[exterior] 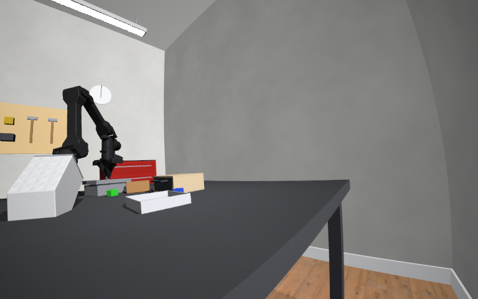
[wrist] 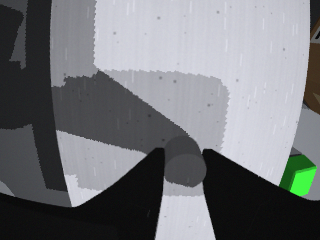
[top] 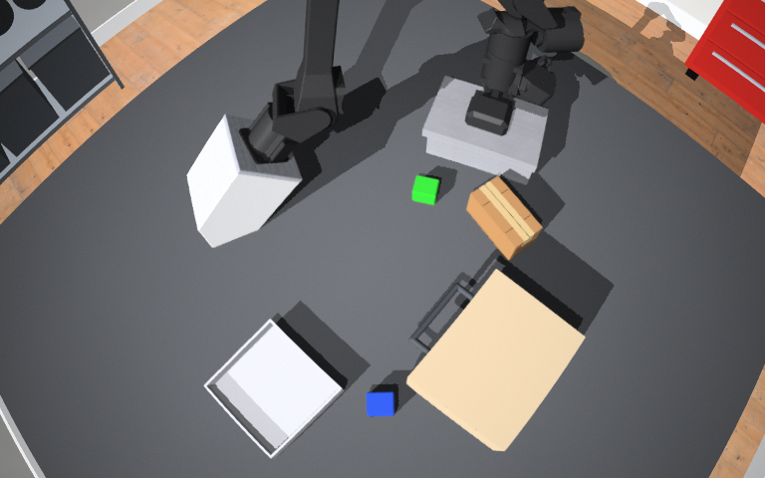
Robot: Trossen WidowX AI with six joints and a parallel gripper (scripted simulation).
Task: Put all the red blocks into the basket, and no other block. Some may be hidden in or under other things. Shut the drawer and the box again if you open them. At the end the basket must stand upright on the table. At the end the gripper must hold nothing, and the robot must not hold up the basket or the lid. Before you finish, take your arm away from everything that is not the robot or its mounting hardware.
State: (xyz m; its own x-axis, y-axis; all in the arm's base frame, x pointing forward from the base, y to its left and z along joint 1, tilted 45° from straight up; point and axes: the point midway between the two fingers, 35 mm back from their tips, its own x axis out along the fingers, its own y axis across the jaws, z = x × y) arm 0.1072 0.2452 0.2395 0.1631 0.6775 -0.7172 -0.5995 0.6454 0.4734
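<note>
My gripper is now 140 mm short of the brown cardboard box, 80 mm to the left of it and 80 mm above it. Also, from my hand: knobbed lid 40 mm below; then blue block 280 mm ahead, 380 mm to the right, 100 mm below; then tan drawer unit 330 mm ahead, 220 mm to the right, 70 mm below.
</note>
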